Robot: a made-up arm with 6 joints.
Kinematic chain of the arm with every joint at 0, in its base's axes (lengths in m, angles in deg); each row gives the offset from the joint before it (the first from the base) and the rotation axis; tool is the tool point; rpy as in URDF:
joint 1: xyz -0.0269 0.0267 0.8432 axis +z
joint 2: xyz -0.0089 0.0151 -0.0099 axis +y
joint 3: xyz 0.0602 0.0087 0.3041 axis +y
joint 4: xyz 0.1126 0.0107 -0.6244 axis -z
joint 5: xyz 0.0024 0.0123 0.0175 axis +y
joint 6: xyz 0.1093 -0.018 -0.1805 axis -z
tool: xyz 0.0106 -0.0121 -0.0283 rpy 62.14 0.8 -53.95
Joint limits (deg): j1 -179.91..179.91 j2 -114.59..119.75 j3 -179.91..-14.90 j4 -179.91..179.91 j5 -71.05..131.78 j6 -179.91..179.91
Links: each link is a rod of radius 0.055 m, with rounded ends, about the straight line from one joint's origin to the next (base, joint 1, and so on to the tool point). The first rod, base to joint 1, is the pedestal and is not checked.
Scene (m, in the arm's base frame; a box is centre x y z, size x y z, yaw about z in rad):
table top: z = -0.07
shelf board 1: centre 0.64 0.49 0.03 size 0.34 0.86 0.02 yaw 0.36
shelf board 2: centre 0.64 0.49 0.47 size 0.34 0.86 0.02 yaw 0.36
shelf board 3: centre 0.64 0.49 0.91 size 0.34 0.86 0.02 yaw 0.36
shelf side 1: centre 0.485 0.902 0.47 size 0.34 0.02 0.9 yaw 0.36
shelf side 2: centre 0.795 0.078 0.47 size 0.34 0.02 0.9 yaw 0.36
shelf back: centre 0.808 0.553 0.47 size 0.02 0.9 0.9 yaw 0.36
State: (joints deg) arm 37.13 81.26 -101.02 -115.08 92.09 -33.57
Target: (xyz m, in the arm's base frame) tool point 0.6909 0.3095 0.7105
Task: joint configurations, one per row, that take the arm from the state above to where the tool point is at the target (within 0.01 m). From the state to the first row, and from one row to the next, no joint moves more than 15 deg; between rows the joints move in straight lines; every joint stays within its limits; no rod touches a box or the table.
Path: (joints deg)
1: 43.30 79.43 -90.51 -110.35 100.25 -33.71
2: 49.48 77.61 -79.99 -105.63 108.42 -33.84
3: 55.65 75.78 -69.48 -100.90 116.58 -33.98
4: 54.08 62.99 -64.15 -94.81 119.11 -34.18
5: 52.50 50.21 -58.81 -88.71 121.65 -34.38
6: 50.92 37.42 -53.48 -82.62 124.18 -34.58
7: 49.34 24.63 -48.15 -76.53 126.71 -34.78
8: 47.77 11.85 -42.82 -70.43 129.25 -34.98
9: 46.19 -0.94 -37.48 -64.34 131.78 -35.18
10: 43.72 10.27 -49.83 -73.15 131.78 -34.86
11: 41.25 21.48 -62.18 -81.95 131.78 -34.55
12: 38.77 32.69 -74.53 -90.76 131.78 -34.23
13: 36.30 43.90 -86.87 -99.57 131.78 -33.92

